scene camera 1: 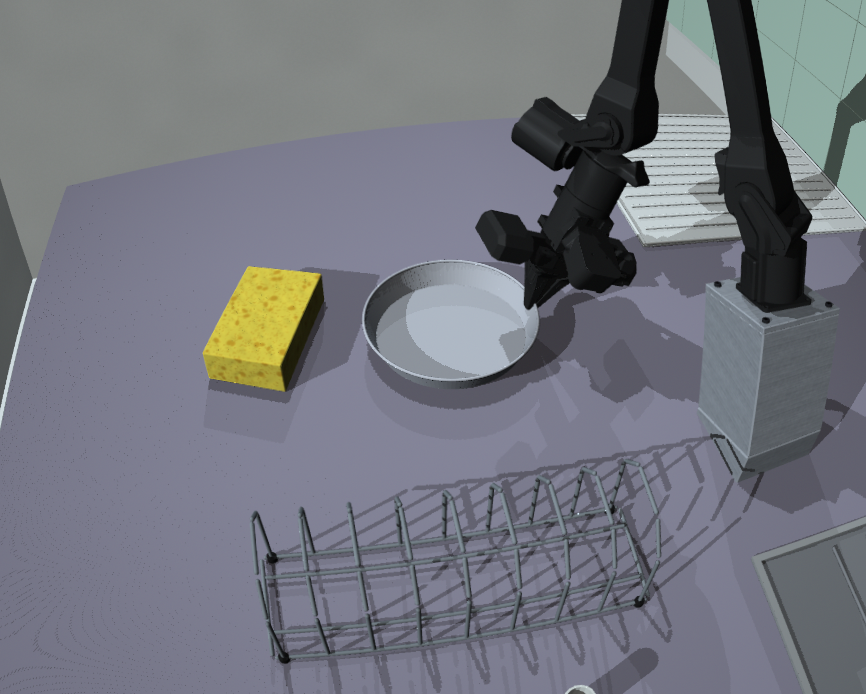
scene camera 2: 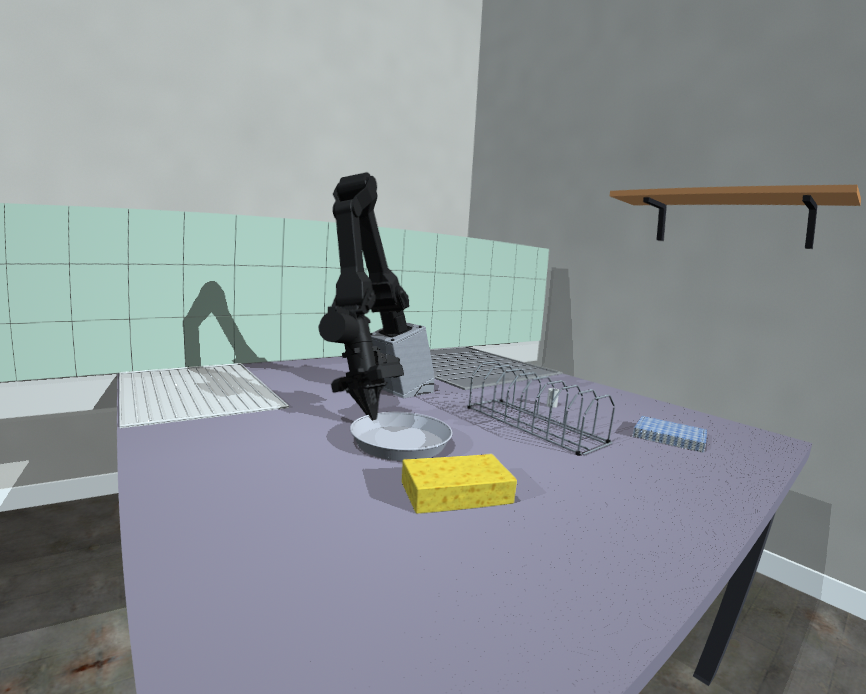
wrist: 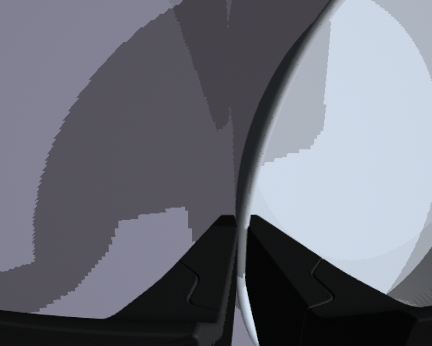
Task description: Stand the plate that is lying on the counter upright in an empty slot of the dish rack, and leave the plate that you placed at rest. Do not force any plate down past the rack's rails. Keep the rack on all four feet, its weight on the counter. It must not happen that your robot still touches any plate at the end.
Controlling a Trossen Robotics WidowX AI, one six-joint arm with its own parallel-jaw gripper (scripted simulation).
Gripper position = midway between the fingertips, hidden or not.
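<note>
My gripper is here in my sight, and scene camera 1 gives me my gripper (scene camera 1: 528, 307). In scene camera 2 I find my gripper (scene camera 2: 373, 420) again, and the wrist view has my gripper (wrist: 238, 229) too. There is also a ribbed drain mat (scene camera 1: 681, 205), and scene camera 2 lets me see the mat (scene camera 2: 166, 402) as well.
</note>
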